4 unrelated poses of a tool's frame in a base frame.
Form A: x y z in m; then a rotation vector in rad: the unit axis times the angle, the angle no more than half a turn.
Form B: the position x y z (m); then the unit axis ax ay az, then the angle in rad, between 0 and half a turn. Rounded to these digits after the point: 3 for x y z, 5 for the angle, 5 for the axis.
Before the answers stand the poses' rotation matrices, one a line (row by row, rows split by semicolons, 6 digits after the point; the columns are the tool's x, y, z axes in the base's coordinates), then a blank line. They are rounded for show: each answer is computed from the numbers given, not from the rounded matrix.
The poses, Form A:
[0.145 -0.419 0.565 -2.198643 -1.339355 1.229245]
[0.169 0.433 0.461 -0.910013 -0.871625 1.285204]
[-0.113 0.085 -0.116 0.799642 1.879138 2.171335]
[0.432 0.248 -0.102 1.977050 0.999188 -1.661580]
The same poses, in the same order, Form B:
0.204682 0.585971 -0.784056; 0.831326 -0.526923 -0.176778; -0.516723 -0.615622 -0.594984
0.086581 -0.394946 -0.914615; 0.995834 0.060675 0.068069; 0.028611 -0.916699 0.398554
-0.844102 0.219440 0.489221; 0.452659 -0.197396 0.869560; 0.287387 0.955448 0.067290
0.053116 0.715955 -0.696123; 0.279206 -0.679952 -0.678019; -0.958761 -0.158348 -0.236015

[0.145 -0.419 0.565 -0.77067 -0.46947 0.43088 2.85288]
[0.169 0.433 0.461 -0.50559 -0.48427 0.71405 1.79989]
[-0.113 0.085 -0.116 0.26826 0.63041 0.72844 2.98082]
[0.432 0.248 -0.102 0.71397 0.36083 -0.60004 2.76911]

